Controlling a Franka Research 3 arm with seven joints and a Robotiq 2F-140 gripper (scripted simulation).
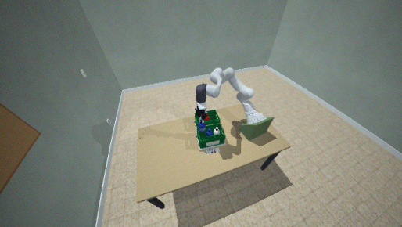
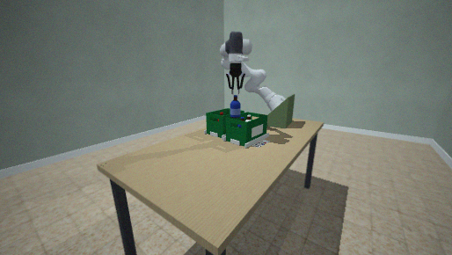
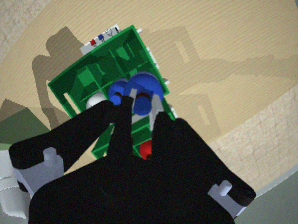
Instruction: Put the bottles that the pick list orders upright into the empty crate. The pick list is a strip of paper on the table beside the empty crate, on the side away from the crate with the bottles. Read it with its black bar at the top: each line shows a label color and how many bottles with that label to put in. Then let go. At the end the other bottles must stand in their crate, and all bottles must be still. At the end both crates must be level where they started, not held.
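Now: the blue-capped bottle 90 mm behind my hand and 260 mm below it. Round my hand: red-labelled bottle: 120 mm behind, 240 mm to the right, 260 mm below; then white-capped bottle: 180 mm behind, 260 mm below; then green-capped bottle: 30 mm behind, 140 mm to the right, 260 mm below.
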